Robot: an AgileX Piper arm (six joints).
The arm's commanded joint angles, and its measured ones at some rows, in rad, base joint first. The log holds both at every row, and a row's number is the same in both.
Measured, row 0:
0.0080 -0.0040 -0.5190 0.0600 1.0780 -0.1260
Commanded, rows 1 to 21:
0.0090 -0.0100 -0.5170 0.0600 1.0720 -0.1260
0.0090 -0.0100 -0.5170 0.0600 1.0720 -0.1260
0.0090 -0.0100 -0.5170 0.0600 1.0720 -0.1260
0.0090 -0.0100 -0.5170 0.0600 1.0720 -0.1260
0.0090 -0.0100 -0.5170 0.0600 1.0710 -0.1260
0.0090 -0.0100 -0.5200 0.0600 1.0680 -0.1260
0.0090 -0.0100 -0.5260 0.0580 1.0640 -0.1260
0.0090 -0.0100 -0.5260 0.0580 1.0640 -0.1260
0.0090 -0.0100 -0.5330 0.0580 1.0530 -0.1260
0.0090 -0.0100 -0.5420 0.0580 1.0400 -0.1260
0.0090 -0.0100 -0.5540 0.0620 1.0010 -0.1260
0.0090 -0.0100 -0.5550 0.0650 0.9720 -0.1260
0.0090 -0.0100 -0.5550 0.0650 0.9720 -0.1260
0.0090 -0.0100 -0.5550 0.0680 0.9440 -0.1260
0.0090 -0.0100 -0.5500 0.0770 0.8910 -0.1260
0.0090 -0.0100 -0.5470 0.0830 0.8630 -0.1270
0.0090 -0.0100 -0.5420 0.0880 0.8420 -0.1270
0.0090 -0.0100 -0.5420 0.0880 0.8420 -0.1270
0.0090 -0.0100 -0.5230 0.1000 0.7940 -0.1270
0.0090 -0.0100 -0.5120 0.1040 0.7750 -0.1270
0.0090 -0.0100 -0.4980 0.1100 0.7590 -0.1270
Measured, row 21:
0.0080 -0.0040 -0.5250 0.0940 0.8230 -0.1260
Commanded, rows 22 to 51:
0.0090 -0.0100 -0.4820 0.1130 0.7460 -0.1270
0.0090 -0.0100 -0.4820 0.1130 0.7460 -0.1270
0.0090 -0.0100 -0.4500 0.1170 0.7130 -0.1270
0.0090 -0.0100 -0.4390 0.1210 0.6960 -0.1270
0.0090 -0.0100 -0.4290 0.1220 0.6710 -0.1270
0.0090 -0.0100 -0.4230 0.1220 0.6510 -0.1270
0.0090 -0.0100 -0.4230 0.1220 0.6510 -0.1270
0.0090 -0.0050 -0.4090 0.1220 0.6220 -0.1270
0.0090 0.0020 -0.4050 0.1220 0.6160 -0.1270
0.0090 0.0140 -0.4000 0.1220 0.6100 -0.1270
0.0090 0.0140 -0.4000 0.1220 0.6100 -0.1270
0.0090 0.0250 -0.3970 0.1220 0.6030 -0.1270
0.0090 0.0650 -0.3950 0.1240 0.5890 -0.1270
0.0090 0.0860 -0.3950 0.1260 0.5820 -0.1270
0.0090 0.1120 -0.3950 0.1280 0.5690 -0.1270
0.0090 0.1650 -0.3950 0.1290 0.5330 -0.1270
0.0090 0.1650 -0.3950 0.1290 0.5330 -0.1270
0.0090 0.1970 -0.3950 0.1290 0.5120 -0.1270
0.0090 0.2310 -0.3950 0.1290 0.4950 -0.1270
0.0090 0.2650 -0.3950 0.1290 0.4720 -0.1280
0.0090 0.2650 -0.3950 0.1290 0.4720 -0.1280
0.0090 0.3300 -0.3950 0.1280 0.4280 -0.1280
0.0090 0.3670 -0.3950 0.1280 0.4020 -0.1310
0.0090 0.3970 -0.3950 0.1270 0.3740 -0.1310
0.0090 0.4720 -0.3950 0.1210 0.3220 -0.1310
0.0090 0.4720 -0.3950 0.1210 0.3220 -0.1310
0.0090 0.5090 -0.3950 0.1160 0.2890 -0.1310
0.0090 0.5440 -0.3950 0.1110 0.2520 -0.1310
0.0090 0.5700 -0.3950 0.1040 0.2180 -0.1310
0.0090 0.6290 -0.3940 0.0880 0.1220 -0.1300
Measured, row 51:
0.0080 0.5630 -0.3970 0.1140 0.2530 -0.1260
